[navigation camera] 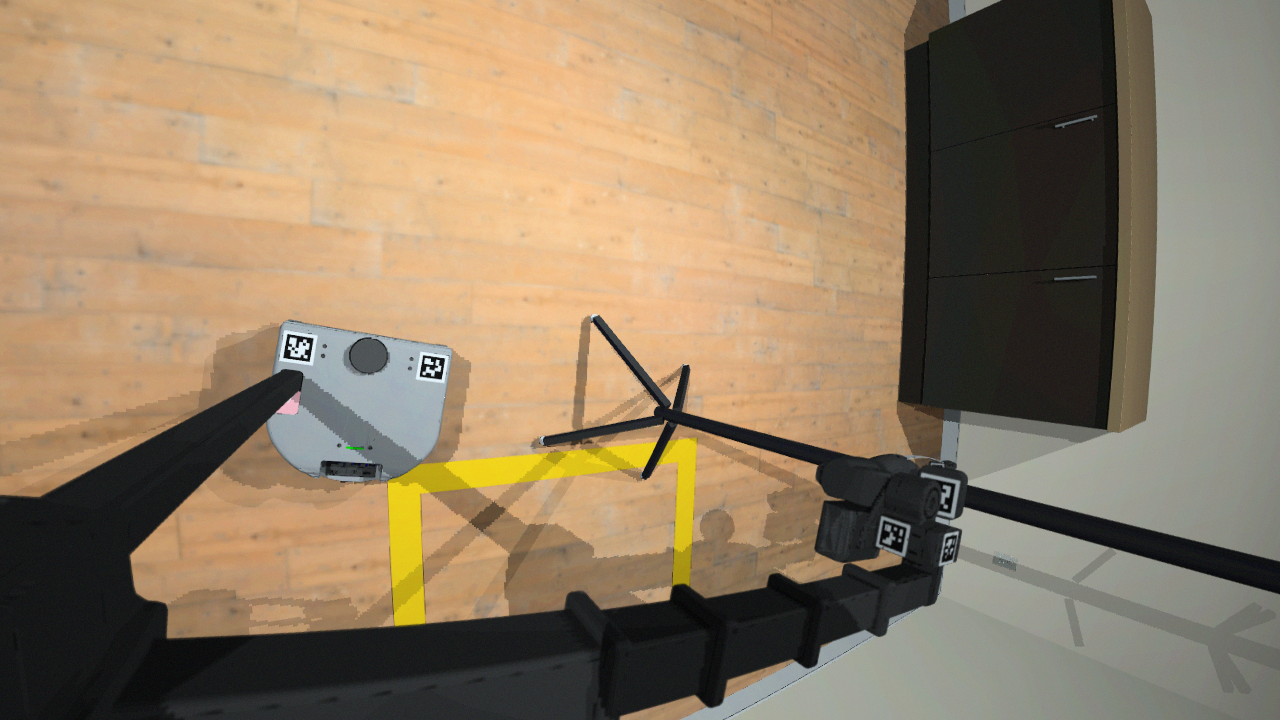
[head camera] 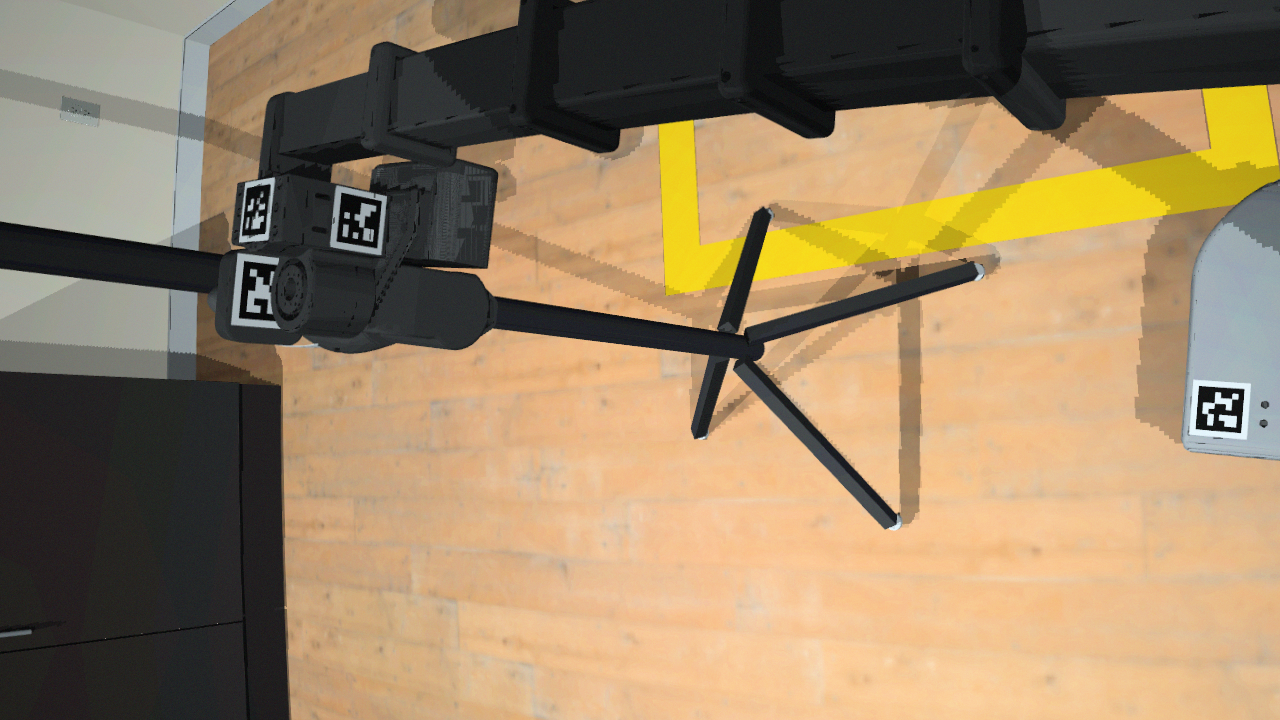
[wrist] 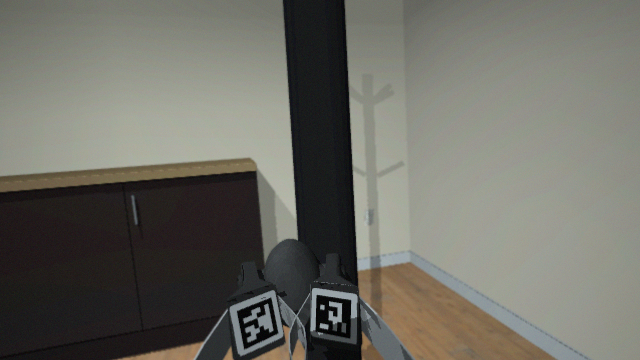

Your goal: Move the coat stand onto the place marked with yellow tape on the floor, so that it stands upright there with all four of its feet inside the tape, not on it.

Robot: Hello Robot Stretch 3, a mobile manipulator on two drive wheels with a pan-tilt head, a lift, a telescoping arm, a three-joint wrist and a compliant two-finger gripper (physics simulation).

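Where they show: gripper, fingertip midpoint: [wrist: 292,266]; robot's base at its link origin: [navigation camera: 368,353].
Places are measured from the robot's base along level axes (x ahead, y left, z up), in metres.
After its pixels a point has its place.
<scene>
The black coat stand [head camera: 617,330] {z 0.500, x -0.035, y -0.700 m} [navigation camera: 751,437] {z 0.556, x -0.035, y -0.703 m} [wrist: 320,125] {z 1.016, x -0.042, y -0.722 m} appears upright on its four splayed legs, its pole slightly slanted in the wrist view. It straddles a corner area of the yellow tape [head camera: 680,205] {z 0.000, x -0.282, y -1.007 m} [navigation camera: 407,555] {z 0.001, x -0.494, y -0.157 m}. One foot shows just inside the tape outline; the other three show outside it. My gripper [wrist: 292,266] {z 0.944, x -0.023, y -0.728 m} is beside the pole at height, its fingertips drawn together and overlapping left of the pole. It looks shut with nothing between the fingers. The pole passes behind the right finger. In the head and navigation views the fingertips are hidden by the wrist body.
A dark cabinet [head camera: 116,501] {z 0.468, x 0.407, y -2.193 m} [navigation camera: 1020,205] {z 0.537, x 0.985, y -2.108 m} [wrist: 60,250] {z 0.589, x 0.992, y -2.108 m} stands against the wall beyond the stand. My base [head camera: 1239,268] {z 0.160, x -0.155, y -0.119 m} [navigation camera: 384,402] {z 0.159, x -0.089, y -0.045 m} is near the tape's other front corner. My extended arm [head camera: 626,71] {z 1.052, x -0.094, y -0.235 m} [navigation camera: 402,671] {z 1.048, x -0.082, y -0.014 m} covers part of the taped area. Walls meet in a corner behind the pole.
</scene>
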